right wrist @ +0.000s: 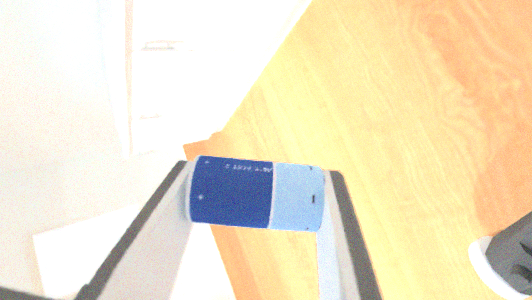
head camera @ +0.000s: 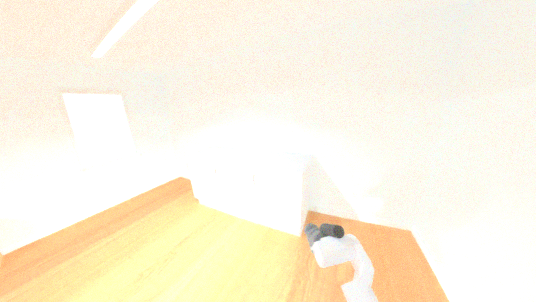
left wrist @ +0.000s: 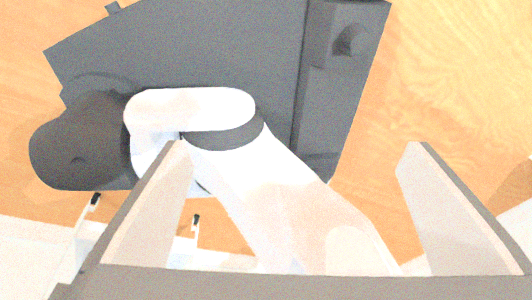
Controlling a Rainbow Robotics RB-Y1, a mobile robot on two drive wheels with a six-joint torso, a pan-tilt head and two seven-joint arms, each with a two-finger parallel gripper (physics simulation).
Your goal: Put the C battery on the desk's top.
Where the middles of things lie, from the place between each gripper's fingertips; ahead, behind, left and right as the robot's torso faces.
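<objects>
The C battery (right wrist: 225, 191) has my left hand 42 cm below it, 49 cm short of it and 40 cm to the left of it.
My right gripper is visible to me 1 cm past the C battery. Going by its middle, the C battery is nearer to my right gripper than to my left hand.
</objects>
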